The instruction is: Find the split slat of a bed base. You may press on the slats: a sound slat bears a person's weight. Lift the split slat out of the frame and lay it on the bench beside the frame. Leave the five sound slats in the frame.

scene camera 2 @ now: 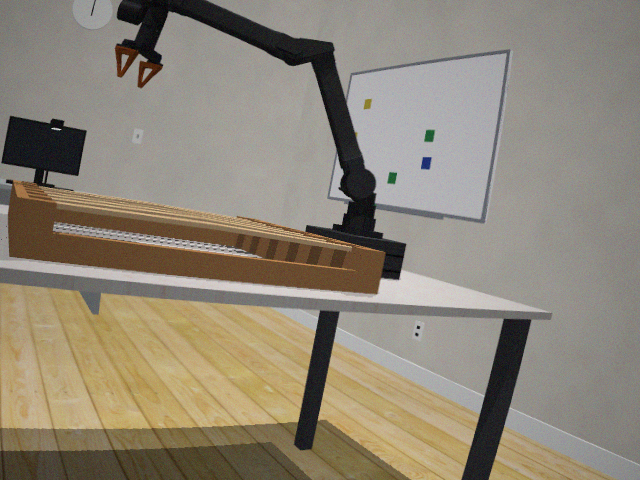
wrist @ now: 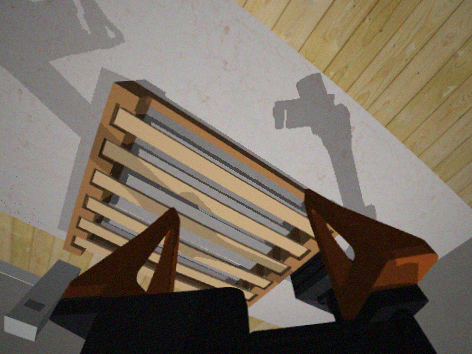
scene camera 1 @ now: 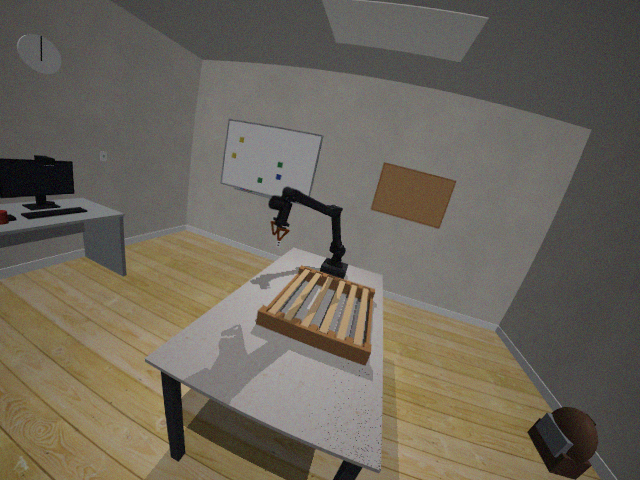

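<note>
The bed base frame (scene camera 1: 312, 335) (scene camera 2: 206, 263) (wrist: 116, 97) is brown wood and sits on the pale bench (scene camera 1: 289, 392) (scene camera 2: 439, 294) (wrist: 240, 60). Several light wooden slats (scene camera 1: 289, 292) (wrist: 200, 176) lie side by side across it, their ends in the notches of the rails. No split shows on any slat; the arm's shadow crosses some of them, and the fingers hide parts of some in the wrist view. My gripper (scene camera 1: 277, 237) (scene camera 2: 130, 81) (wrist: 239, 204) is open and empty, pointing down, high above the bench and clear of the slats.
The arm's black base (scene camera 1: 334, 267) stands on the bench close to one end of the frame. The frame's raised rails stand above the bench top. A desk (scene camera 1: 105, 242) with a monitor (scene camera 1: 38, 178) (scene camera 2: 43, 144) is apart from the bench. A brown rounded object (scene camera 1: 576, 431) is at the lower right.
</note>
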